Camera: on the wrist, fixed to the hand. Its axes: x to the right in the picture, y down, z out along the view.
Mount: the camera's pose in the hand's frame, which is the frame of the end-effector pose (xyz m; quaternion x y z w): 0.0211 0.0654 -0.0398 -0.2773 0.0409 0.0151 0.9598
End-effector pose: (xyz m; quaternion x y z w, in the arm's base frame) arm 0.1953 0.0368 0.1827 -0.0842 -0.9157 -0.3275 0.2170
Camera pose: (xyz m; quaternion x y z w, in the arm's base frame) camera 0.2095 0.0622 0.2566 -0.1414 -0.7779 -0.5684 0.2273
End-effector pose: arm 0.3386 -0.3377 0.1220 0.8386 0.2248 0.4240 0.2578
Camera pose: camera 0.3274 -0.3656 0.1955 0.7194 0.0961 0.5075 0.4644
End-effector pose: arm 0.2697 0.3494 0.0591 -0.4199 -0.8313 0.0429 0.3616
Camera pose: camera 0.3306 0.3976 0.0757 -0.5176 -0.7887 -0.2011 0.2640
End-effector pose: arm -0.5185 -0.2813 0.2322 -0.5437 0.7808 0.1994 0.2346
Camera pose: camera -0.5924 -0.2982 0.2558 -0.5832 0.7119 0.3892 0.0395
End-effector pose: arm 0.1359 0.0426 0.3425 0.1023 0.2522 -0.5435 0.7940
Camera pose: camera 0.1902 0.0682 0.2905 -0.0960 0.4237 -0.4356 0.7884
